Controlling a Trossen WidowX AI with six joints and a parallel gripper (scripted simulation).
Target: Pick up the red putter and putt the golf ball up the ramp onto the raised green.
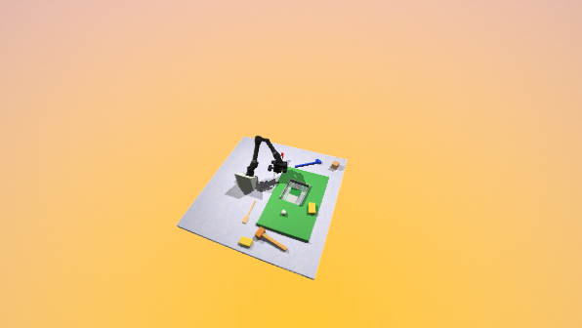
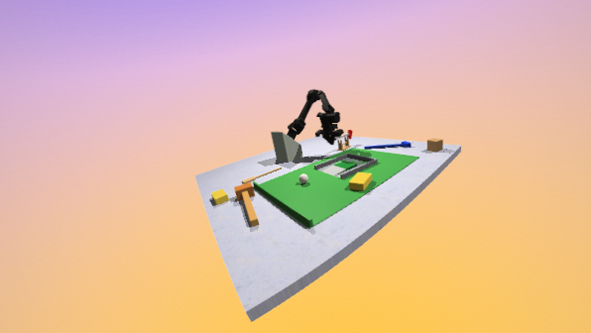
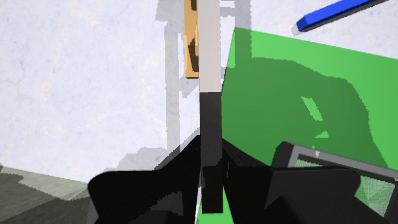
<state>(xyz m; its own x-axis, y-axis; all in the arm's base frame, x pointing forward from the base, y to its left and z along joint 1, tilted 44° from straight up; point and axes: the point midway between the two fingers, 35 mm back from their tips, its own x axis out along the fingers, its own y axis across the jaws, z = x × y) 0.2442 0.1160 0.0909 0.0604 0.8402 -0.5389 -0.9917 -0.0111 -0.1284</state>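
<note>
Now: the red putter 1 cm behind my gripper tip, 11 cm to the left of it and 2 cm above it. Round my gripper tip: green mat 23 cm ahead, 23 cm to the right, 6 cm below; blue stick 27 cm ahead, 24 cm to the left, 5 cm below; wooden stand 2 cm behind, 14 cm to the left, 3 cm below.
</note>
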